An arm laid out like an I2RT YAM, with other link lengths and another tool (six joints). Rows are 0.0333 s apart.
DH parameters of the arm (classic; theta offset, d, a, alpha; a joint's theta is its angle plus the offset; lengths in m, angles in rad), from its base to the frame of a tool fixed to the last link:
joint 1: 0 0.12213 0.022 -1.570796
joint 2: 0 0 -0.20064 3.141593
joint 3: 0.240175 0 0.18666 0
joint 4: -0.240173 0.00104 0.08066 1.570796
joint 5: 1.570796 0.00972 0 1.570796
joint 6: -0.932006 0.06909 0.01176 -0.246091
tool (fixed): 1.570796 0.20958 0 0
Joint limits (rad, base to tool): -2.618..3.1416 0..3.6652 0..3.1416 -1.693..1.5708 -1.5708..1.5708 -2.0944..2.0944
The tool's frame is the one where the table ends.
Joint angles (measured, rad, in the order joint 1, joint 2, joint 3, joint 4, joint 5, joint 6), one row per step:
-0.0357, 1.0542, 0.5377, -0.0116, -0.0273, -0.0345
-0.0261, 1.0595, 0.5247, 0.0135, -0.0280, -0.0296
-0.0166, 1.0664, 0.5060, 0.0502, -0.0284, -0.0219
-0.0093, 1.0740, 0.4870, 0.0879, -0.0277, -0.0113
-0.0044, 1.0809, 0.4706, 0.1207, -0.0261, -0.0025
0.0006, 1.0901, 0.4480, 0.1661, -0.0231, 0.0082
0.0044, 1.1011, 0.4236, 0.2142, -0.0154, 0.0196
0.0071, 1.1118, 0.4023, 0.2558, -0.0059, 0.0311
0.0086, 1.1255, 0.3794, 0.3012, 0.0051, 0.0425
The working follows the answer.
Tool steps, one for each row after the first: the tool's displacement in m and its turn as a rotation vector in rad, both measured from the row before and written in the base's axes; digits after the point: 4 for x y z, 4 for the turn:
0.0018, 0.0040, -0.0010, 0.0044, -0.0068, 0.0078
0.0023, 0.0040, -0.0010, 0.0067, -0.0110, 0.0061
0.0020, 0.0029, -0.0011, 0.0088, -0.0109, 0.0016
0.0015, 0.0017, -0.0009, 0.0069, -0.0093, -0.0007
0.0019, 0.0014, -0.0010, 0.0081, -0.0134, -0.0026
0.0013, -0.0003, -0.0015, 0.0067, -0.0125, -0.0082
0.0006, -0.0012, -0.0018, 0.0062, -0.0094, -0.0109
0.0003, -0.0021, -0.0024, 0.0056, -0.0088, -0.0134

Tool pose at each row, in the base's axes (x y z in m, rotation vector in rad; rounded; the steps above come from the unrounded poses):
0.3921, -0.0563, 0.0421, -0.9457, 2.1305, -0.7159
0.3938, -0.0523, 0.0411, -0.9475, 2.1205, -0.7094
0.3961, -0.0483, 0.0401, -0.9440, 2.1084, -0.7026
0.3981, -0.0454, 0.0390, -0.9349, 2.0993, -0.6956
0.3996, -0.0437, 0.0381, -0.9255, 2.0928, -0.6914
0.4015, -0.0423, 0.0371, -0.9115, 2.0839, -0.6882
0.4028, -0.0426, 0.0356, -0.8932, 2.0789, -0.6891
0.4033, -0.0439, 0.0338, -0.8742, 2.0779, -0.6911
0.4036, -0.0460, 0.0314, -0.8535, 2.0787, -0.6947

